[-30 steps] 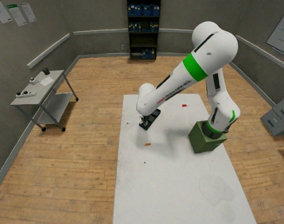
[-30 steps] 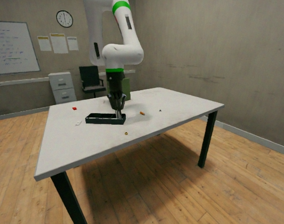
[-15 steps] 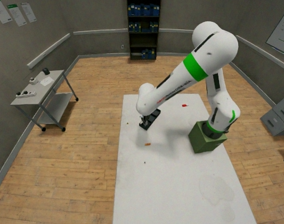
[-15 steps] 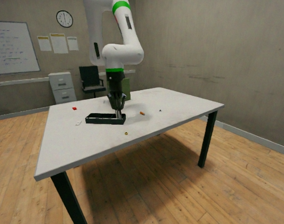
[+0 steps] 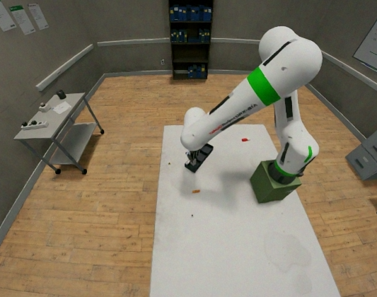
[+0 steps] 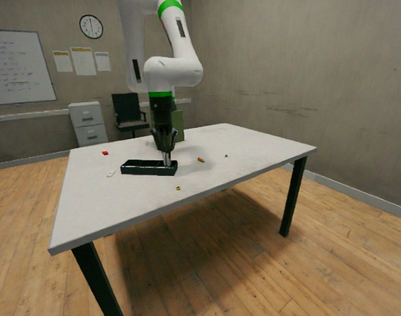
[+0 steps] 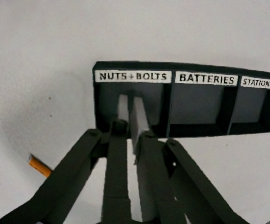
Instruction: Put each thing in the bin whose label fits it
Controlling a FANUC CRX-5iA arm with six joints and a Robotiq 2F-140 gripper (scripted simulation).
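Right now the red piece is 490 mm behind my hand, 150 mm to the right of it and 60 mm below it. The rest, counted from my hand: yellow ring: 160 mm ahead, 60 mm to the right, 60 mm below; then black bin tray: 60 mm to the right, 60 mm behind, 50 mm below; then orange object: 190 mm to the left, 60 mm below, 30 mm ahead.
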